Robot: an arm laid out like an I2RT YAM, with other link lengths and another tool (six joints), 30 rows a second.
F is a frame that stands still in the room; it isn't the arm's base.
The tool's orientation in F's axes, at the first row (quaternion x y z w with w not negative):
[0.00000 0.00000 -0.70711 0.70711]
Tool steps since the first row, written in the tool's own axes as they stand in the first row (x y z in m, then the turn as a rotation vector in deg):
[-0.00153 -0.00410 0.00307 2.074 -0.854 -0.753]
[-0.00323 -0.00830 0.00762 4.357 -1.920 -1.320]
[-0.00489 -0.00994 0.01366 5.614 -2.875 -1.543]
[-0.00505 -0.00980 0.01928 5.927 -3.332 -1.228]
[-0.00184 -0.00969 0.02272 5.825 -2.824 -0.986]
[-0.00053 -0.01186 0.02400 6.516 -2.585 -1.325]
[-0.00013 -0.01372 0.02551 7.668 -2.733 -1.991]
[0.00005 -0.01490 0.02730 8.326 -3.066 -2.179]
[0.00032 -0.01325 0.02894 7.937 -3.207 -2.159]
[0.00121 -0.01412 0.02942 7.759 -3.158 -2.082]
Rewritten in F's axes. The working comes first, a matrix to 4 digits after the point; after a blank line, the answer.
The tool's axes in the first row as the columns of a matrix, in F's axes (used below as rounded here):
[0.0000 1.0000 0.0000]
[-1.0000 0.0000 0.0000]
[0.0000 0.0000 1.0000]

[-0.00410 0.00153 0.00307 -0.854 -2.074 -0.753]
[-0.00830 0.00323 0.00762 -1.920 -4.357 -1.320]
[-0.00994 0.00489 0.01366 -2.875 -5.614 -1.543]
[-0.00980 0.00505 0.01928 -3.332 -5.927 -1.228]
[-0.00969 0.00184 0.02272 -2.824 -5.825 -0.986]
[-0.01186 0.00053 0.02400 -2.585 -6.516 -1.325]
[-0.01372 0.00013 0.02551 -2.733 -7.668 -1.991]
[-0.01490 -0.00005 0.02730 -3.066 -8.326 -2.179]
[-0.01325 -0.00032 0.02894 -3.207 -7.937 -2.159]
[-0.01412 -0.00121 0.02942 -3.158 -7.759 -2.082]

